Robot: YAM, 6 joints.
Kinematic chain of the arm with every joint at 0, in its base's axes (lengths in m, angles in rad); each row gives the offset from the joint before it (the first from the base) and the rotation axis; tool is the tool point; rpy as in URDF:
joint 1: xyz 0 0 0.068 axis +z
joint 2: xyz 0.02 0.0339 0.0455 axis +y
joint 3: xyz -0.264 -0.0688 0 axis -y
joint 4: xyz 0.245 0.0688 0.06 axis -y
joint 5: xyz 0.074 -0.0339 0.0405 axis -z
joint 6: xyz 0.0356 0 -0.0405 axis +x
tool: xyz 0 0 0 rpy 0 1.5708 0
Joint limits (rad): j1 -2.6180..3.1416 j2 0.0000..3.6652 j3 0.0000..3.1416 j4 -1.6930..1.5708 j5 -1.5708..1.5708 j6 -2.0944..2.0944
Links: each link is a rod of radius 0.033 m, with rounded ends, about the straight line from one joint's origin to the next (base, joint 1, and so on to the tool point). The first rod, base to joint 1, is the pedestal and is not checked.
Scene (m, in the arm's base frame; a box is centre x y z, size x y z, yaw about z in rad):
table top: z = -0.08
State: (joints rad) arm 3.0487 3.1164 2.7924 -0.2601 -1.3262 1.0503
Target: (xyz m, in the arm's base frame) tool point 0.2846 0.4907 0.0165
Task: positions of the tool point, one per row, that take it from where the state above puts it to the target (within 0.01 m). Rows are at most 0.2 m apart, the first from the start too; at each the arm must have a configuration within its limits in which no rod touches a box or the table.
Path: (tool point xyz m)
1: -0.5686 0.1950 0.0474
2: -0.4839 0.3489 0.0415
3: -0.3587 0.4703 0.0359
4: -0.2049 0.5490 0.0306
5: -0.0365 0.5790 0.0256
6: 0.1316 0.5586 0.0209
7: 0.2846 0.4907 0.0165

